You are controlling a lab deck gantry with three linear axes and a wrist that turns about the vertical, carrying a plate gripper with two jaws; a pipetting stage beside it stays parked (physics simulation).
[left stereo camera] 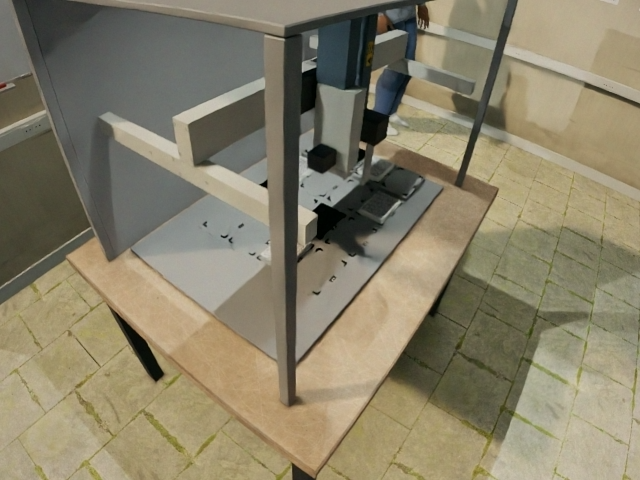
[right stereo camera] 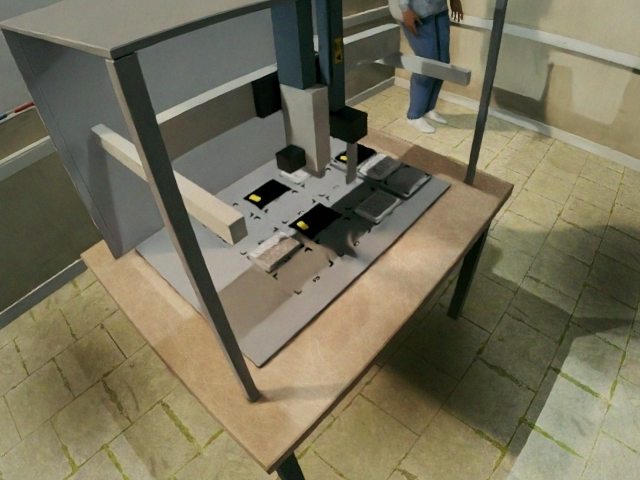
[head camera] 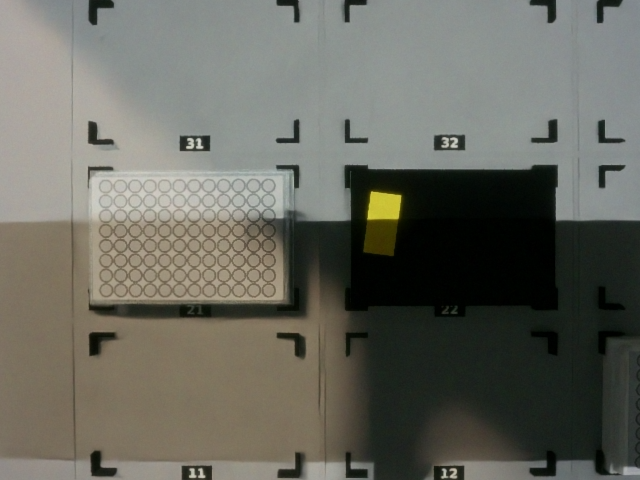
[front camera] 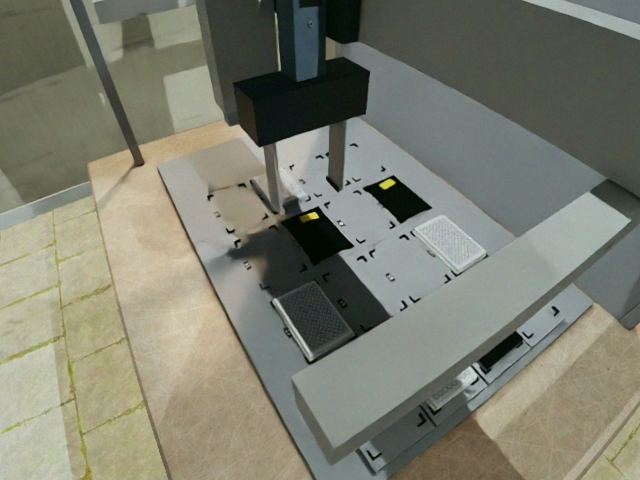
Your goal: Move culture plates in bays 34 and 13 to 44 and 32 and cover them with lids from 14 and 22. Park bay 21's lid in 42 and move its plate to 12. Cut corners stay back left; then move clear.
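Pixels of known places: gripper, fingertip midpoint: (right stereo camera: 336,174) (front camera: 306,196); robot's base at its link origin: (left stereo camera: 317,293) (right stereo camera: 298,293) (head camera: 100,467) (front camera: 209,197).
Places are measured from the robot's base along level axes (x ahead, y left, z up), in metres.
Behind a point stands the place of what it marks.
My gripper (front camera: 306,198) {y 0.105, x 0.276, z 0.159 m} is open and empty, its jaws hanging above the deck in the front view. A pale welled plate (front camera: 281,187) {y 0.152, x 0.073, z 0.014 m} (head camera: 186,237) {y 0.150, x 0.064, z 0.014 m} (right stereo camera: 273,252) {y 0.141, x 0.051, z 0.014 m} sits in bay 21, wells showing. A black lid with a yellow label (front camera: 317,236) {y 0.146, x 0.240, z 0.008 m} (head camera: 454,237) {y 0.150, x 0.228, z 0.008 m} (right stereo camera: 317,221) {y 0.138, x 0.223, z 0.008 m} lies in bay 22. Another black lid (front camera: 400,201) {y 0.358, x 0.246, z 0.008 m} (right stereo camera: 267,194) {y 0.353, x 0.220, z 0.008 m} lies in bay 42. A welled plate (front camera: 315,317) {y 0.045, x 0.398, z 0.014 m} (right stereo camera: 378,205) {y 0.038, x 0.387, z 0.014 m} sits in bay 13. A black-topped piece (front camera: 500,352) {y 0.248, x 0.613, z 0.031 m} with a yellow label is in bay 34, partly hidden by the beam. Bays 12, 32, 31 and 11 show bare. Bay 44 is hidden.
A white plate (front camera: 450,241) {y 0.361, x 0.396, z 0.014 m} (right stereo camera: 293,176) {y 0.350, x 0.337, z 0.014 m} sits in bay 43, and another plate (front camera: 452,388) {y 0.146, x 0.611, z 0.029 m} (right stereo camera: 381,166) {y 0.141, x 0.548, z 0.029 m} in bay 24. A thick grey beam (front camera: 444,330) {y -0.023, x 0.623, z 0.400 m} crosses the front view. The parked pipetting stage (left stereo camera: 338,126) (right stereo camera: 305,124) hangs beside the gripper. A frame post (left stereo camera: 284,217) {y -0.124, x -0.270, z 0.496 m} (right stereo camera: 175,217) {y -0.126, x -0.263, z 0.494 m} stands at the table corner.
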